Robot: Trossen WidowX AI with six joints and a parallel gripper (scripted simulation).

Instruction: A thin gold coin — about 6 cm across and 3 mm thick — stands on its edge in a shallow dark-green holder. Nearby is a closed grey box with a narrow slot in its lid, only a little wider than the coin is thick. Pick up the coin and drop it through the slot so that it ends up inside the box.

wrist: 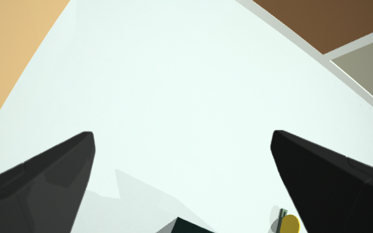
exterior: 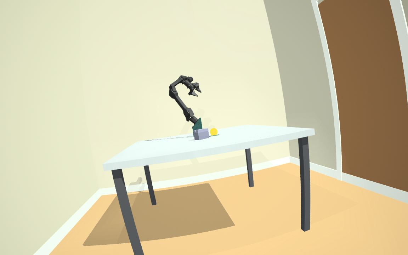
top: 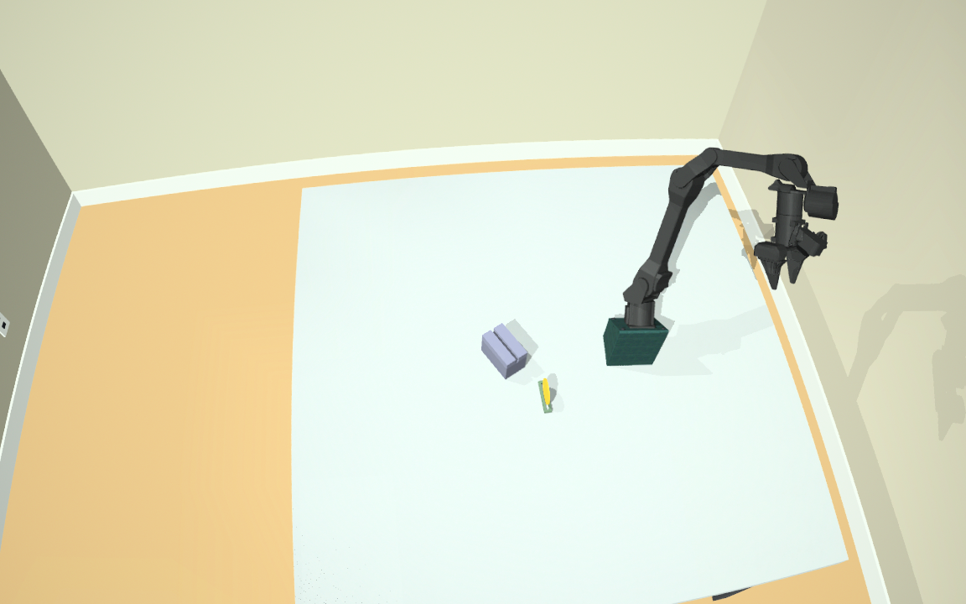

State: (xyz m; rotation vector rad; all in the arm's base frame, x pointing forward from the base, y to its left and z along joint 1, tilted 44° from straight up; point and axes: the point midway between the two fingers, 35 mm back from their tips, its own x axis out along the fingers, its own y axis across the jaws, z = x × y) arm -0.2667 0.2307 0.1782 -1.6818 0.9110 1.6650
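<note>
My gripper tip is now 48 cm short of the gold coin, 37 cm above it and 7 cm to the right of it.
</note>
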